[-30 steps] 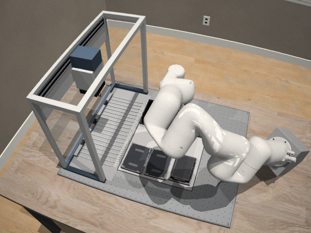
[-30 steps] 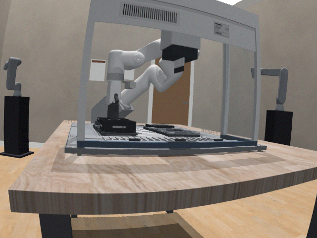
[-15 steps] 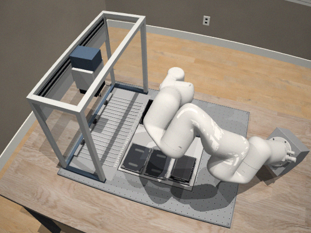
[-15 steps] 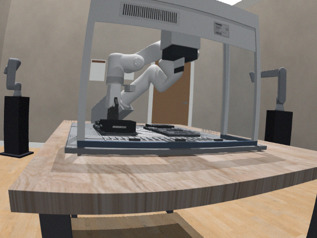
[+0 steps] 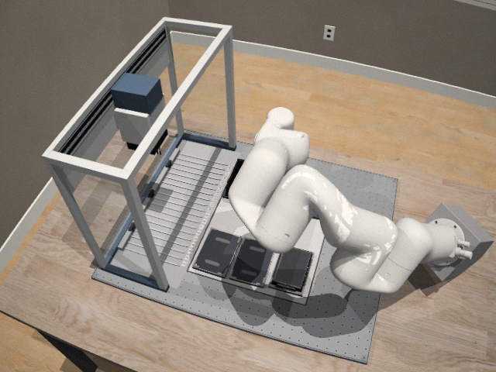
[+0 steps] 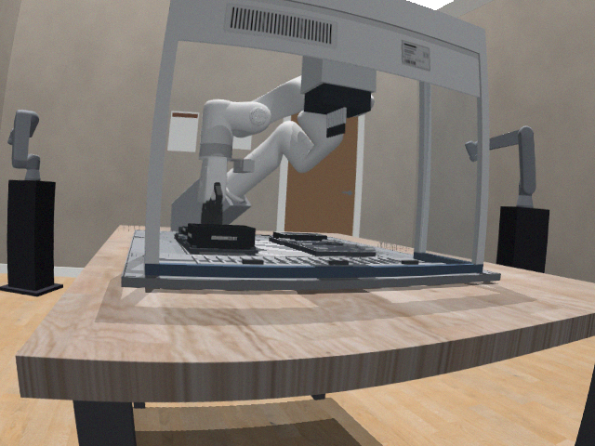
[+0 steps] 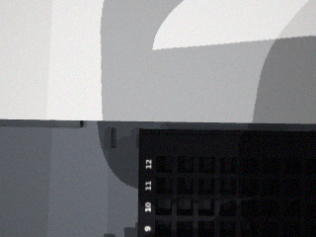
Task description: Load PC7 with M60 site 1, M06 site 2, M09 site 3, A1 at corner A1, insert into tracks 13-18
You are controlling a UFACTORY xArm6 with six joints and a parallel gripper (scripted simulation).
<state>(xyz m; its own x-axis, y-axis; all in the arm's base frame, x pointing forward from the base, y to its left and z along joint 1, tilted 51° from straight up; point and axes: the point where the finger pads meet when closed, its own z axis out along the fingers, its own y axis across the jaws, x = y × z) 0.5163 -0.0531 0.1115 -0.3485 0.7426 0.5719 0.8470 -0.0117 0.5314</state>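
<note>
My gripper is now 10 mm past the plate carrier PC7 and 30 mm above it. Round my hand: nest S2 (100 mm behind, 250 mm to the left, 40 mm below).
</note>
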